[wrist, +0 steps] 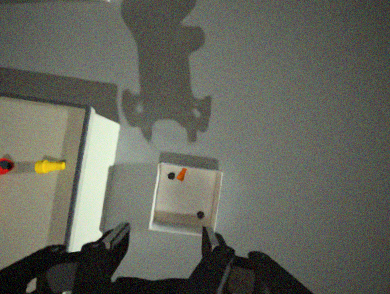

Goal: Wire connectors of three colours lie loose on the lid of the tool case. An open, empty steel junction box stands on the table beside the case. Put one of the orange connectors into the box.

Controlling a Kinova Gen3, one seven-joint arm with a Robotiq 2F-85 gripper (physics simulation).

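Frame: origin at the arm's base, x up, y ahead, z left, level; metres.
Where they show: gripper, fingertip midpoint: (166, 236).
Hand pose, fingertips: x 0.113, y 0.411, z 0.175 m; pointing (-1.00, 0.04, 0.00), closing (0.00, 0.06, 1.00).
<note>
Each offset is from my fingertips to the centre of the thing. "pt": to the spot under its first point. Level surfaces: height alone.
An orange connector @(dx -0.167, dy -0.031, dz +0.012 m) (182, 174) lies inside the junction box @(dx -0.154, dy +0.006, dz +0.019 m) (219, 200), near the box's far wall and beside a dark round spot. The box is a small, pale, open-topped square box standing on the table. My gripper (166, 236) is open, with its two fingers apart and nothing between them. It hangs above the near side of the box, at the bottom of the wrist view. On the tool case's lid at the left, a yellow connector @(dx -0.056, dy -0.053, dz -0.130 m) (49, 166) lies near the lid's right edge, and a red connector @(pt dx -0.053, dy -0.053, dz -0.175 m) (5, 166) shows partly at the view's left border.
The tool case @(pt dx -0.109, dy -0.036, dz -0.107 m) (95, 175) stands left of the box, its pale side wall facing the box across a shadowed gap. The box has two dark round spots inside. The arm's shadow falls on the grey table @(dx -0.174 m) (300, 125) beyond the box.
</note>
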